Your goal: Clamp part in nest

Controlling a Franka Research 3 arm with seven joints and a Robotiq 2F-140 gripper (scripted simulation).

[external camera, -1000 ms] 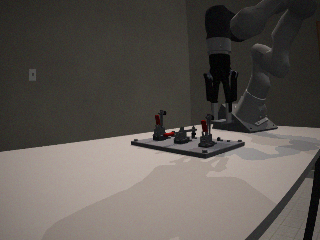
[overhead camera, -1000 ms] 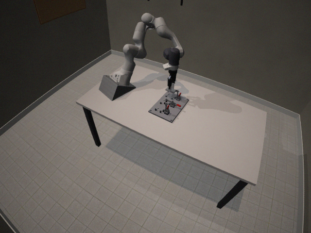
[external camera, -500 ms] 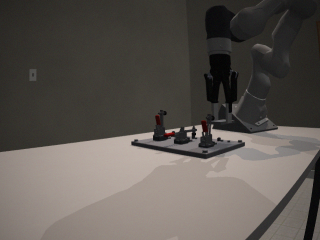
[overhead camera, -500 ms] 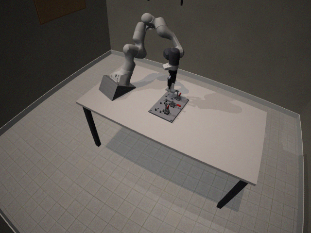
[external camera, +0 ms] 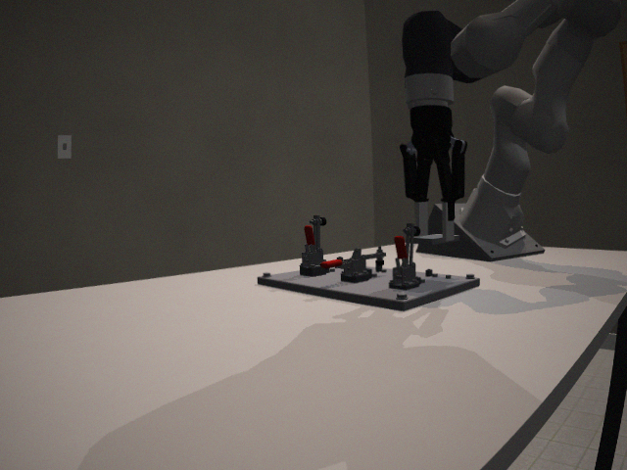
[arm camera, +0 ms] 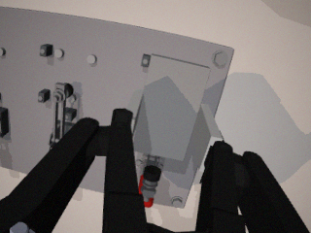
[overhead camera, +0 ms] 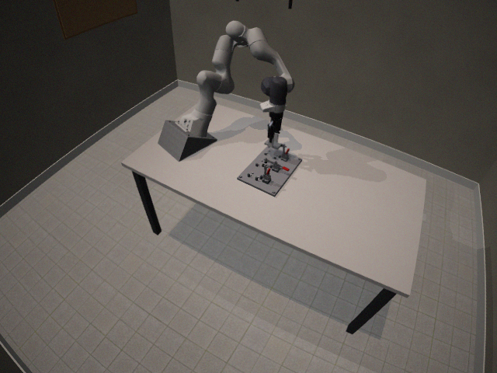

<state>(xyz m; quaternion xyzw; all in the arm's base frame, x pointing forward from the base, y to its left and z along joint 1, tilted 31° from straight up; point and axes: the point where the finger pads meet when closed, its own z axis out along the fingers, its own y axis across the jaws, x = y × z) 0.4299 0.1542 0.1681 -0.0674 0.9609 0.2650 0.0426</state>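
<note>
My hand is 3 cm above the grey block part. Also, from my hand: fixture (11 cm below, 10 cm to the right, 7 cm ahead).
</note>
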